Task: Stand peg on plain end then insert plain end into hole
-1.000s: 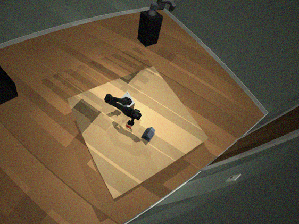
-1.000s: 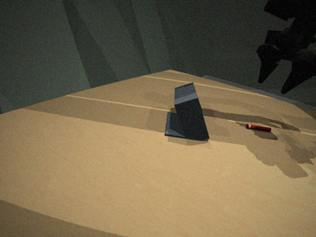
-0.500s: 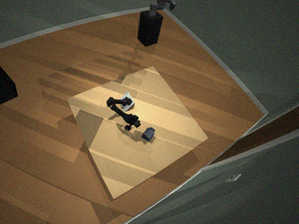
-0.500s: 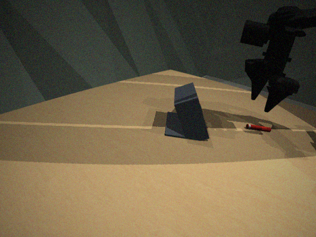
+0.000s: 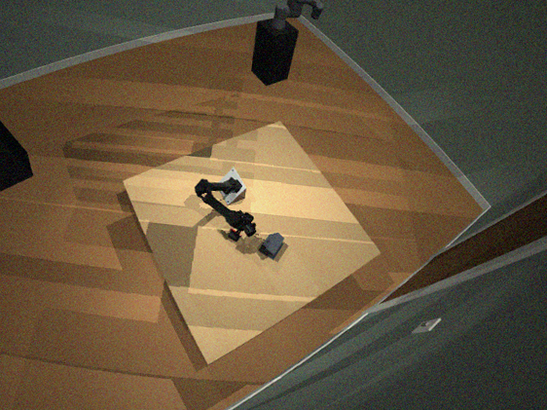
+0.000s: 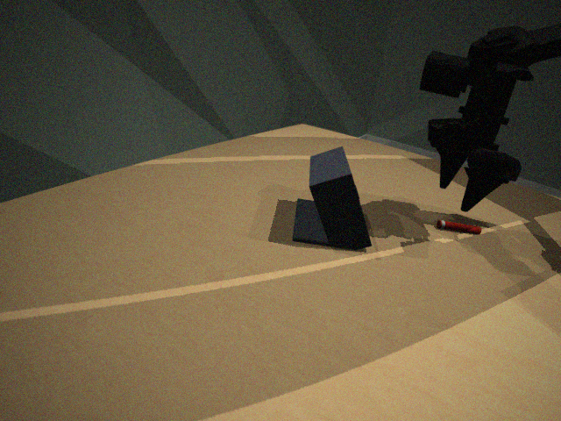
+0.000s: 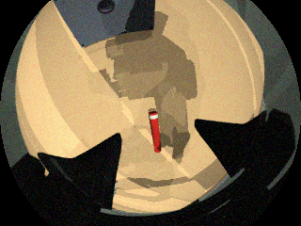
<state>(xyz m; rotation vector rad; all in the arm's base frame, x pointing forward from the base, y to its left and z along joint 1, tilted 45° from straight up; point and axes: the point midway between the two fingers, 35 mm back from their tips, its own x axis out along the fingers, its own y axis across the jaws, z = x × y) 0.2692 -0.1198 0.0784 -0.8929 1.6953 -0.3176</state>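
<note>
Right now my gripper tip is 10 mm past the red peg, 10 mm to the left of it and 50 mm above it. From my gripper tip the other things lie so: sloped panel (160 mm ahead, 120 mm to the left, 10 mm below).
</note>
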